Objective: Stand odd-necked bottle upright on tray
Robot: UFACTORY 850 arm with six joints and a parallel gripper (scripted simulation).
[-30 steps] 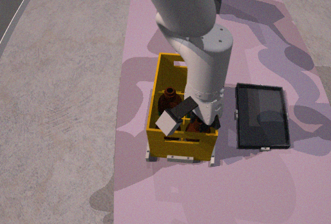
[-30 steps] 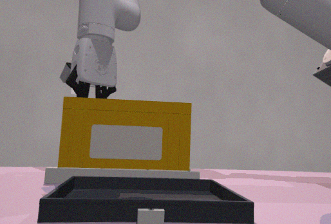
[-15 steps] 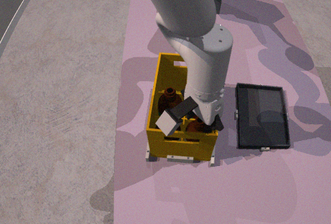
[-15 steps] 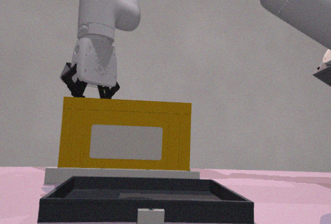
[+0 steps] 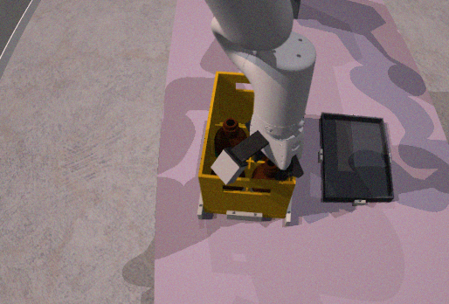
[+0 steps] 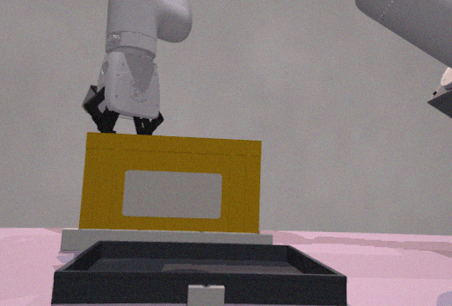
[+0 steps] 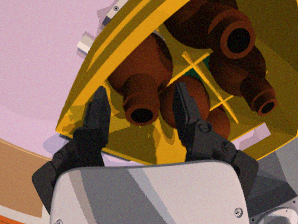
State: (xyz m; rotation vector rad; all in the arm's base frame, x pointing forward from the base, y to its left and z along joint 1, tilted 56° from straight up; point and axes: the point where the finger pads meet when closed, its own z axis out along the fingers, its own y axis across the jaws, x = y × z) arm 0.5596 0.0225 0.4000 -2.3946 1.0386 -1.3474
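Right now the bottle is 17 cm behind my hand, 3 cm to the left of it and 7 cm below it. From my hand the other things lie so: tray 8 cm behind, 25 cm to the left, 15 cm below; then yellow crate 9 cm behind, 3 cm to the right, 7 cm below.
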